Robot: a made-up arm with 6 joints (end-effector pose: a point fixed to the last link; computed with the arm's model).
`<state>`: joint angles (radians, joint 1 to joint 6).
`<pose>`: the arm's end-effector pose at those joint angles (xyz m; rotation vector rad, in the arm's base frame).
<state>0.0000 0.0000 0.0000 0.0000 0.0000 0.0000</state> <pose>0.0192 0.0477 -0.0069 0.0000 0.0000 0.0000</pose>
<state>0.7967 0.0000 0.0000 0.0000 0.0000 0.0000</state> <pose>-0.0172 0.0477 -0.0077 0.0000 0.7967 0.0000</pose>
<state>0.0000 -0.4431 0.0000 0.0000 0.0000 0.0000</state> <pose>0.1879 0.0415 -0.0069 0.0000 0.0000 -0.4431</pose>
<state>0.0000 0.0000 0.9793 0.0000 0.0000 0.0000</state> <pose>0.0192 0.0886 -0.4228 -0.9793 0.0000 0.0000</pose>
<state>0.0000 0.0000 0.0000 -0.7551 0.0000 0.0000</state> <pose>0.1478 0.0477 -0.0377 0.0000 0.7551 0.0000</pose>
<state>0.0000 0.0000 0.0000 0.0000 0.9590 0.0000</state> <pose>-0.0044 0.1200 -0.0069 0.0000 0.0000 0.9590</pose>
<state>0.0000 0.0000 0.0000 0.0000 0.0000 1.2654</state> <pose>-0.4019 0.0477 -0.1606 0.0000 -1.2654 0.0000</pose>
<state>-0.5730 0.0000 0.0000 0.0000 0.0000 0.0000</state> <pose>0.0393 0.0477 0.0103 0.0000 -0.5730 0.0000</pose>
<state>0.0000 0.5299 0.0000 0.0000 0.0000 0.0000</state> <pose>-0.1619 -0.0397 -0.0069 0.0000 0.0000 0.5299</pose>
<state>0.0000 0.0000 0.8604 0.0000 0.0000 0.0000</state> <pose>0.0192 0.1058 -0.3728 -0.8604 0.0000 0.0000</pose>
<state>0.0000 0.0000 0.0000 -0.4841 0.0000 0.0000</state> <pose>0.1048 0.0477 -0.0154 0.0000 0.4841 0.0000</pose>
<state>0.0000 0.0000 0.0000 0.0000 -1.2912 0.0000</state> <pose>-0.0526 -0.0207 -0.0069 0.0000 0.0000 -1.2912</pose>
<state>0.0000 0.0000 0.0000 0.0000 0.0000 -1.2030</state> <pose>0.2912 0.0477 -0.3386 0.0000 1.2030 0.0000</pose>
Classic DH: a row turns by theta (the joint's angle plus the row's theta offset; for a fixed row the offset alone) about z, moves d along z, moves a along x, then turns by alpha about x. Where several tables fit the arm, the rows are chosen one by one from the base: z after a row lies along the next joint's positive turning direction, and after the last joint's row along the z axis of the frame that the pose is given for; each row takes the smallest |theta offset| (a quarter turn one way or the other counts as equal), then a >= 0, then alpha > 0; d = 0 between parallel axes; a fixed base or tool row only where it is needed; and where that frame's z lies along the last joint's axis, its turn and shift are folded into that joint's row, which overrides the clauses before.
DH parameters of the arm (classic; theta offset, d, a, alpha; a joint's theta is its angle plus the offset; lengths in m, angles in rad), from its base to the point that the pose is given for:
base (fixed): 0 0.0359 0 -1.5708
joint 1: 0 -0.3298 0.0897 1.5708
joint 2: 1.5708 -0.2891 0.0078 -1.5708
joint 3: -1.5708 0.045 0.0687 1.5708
joint 4: 1.5708 -0.3832 0.1068 1.5708
joint 5: 0 -0.1864 0.0244 -1.5708
joint 6: 0 0.0135 -0.1057 1.5708
tool (fixed): 3.1416 0.364 0 0

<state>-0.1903 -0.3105 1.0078 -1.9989 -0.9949 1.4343</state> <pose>0.4767 0.3092 -0.5553 -1.8063 0.7713 -0.4982</pose>
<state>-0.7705 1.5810 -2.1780 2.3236 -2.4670 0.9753</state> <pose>0.2340 -0.5114 0.4500 0.3872 1.2479 -2.2456</pose>
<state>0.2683 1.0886 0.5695 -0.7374 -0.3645 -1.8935</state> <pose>-0.2378 -0.4816 -0.6405 -1.1842 2.1124 -0.4071</pose>
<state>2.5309 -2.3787 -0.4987 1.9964 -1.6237 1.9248</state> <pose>-0.2546 -0.9427 -0.3196 0.5804 2.5631 -1.0867</pose>
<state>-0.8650 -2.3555 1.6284 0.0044 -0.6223 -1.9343</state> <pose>0.2312 -0.1314 -0.4312 -1.6314 -1.3890 1.5981</pose>
